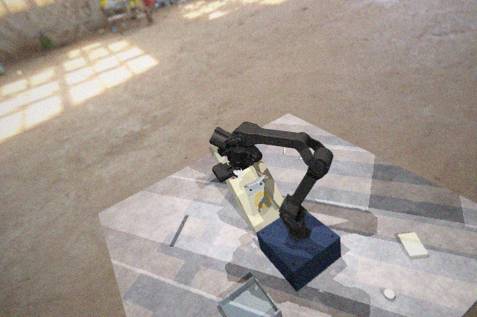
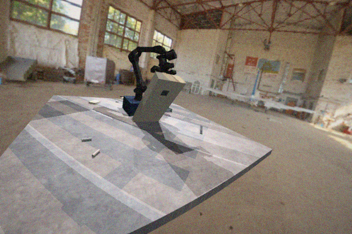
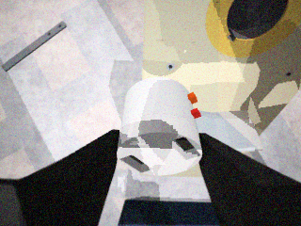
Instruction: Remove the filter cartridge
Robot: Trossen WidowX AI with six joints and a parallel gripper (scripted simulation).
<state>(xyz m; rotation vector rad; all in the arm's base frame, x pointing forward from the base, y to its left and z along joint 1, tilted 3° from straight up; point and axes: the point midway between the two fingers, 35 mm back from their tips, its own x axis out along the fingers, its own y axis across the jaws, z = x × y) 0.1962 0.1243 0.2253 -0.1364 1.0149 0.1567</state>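
Now: the grey-blue tray 340 mm behind my gripper tip, 140 mm to the left of it and 280 mm below it. From my gripper tip the other things lie so: cream service panel (80 mm ahead, 60 mm to the right, 110 mm below); then round white filter cartridge (right at my gripper tip).
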